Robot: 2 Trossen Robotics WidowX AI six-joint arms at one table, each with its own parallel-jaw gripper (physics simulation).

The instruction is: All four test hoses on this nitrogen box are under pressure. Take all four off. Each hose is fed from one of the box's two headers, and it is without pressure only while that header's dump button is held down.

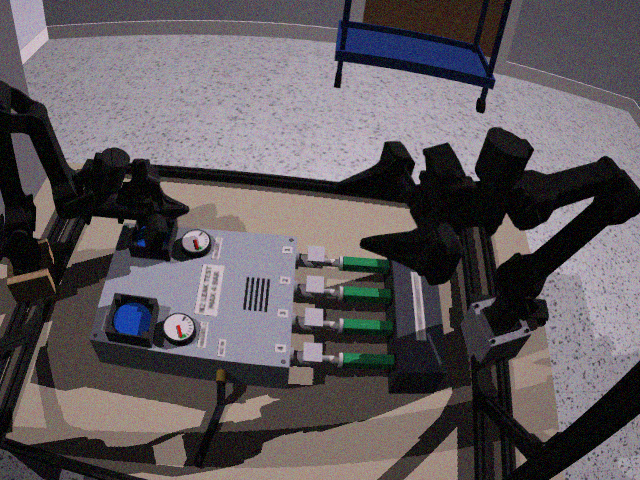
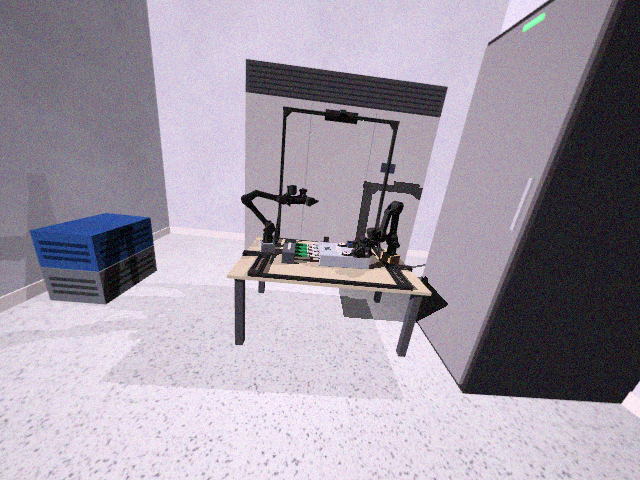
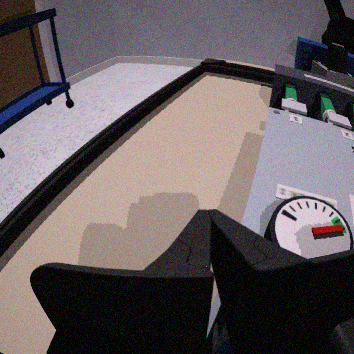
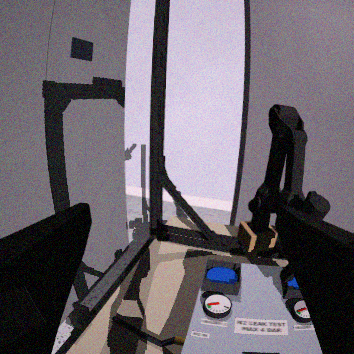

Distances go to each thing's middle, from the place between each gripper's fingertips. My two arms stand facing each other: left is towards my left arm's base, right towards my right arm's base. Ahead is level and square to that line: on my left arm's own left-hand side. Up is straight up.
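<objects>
Left gripper: 43 cm to the left of the dark manifold block (image 3: 308, 85), 7 cm above it and 14 cm past it.
Relative to my right hand, the dark manifold block is 37 cm below, 16 cm to the right of and 14 cm ahead of it.
</objects>
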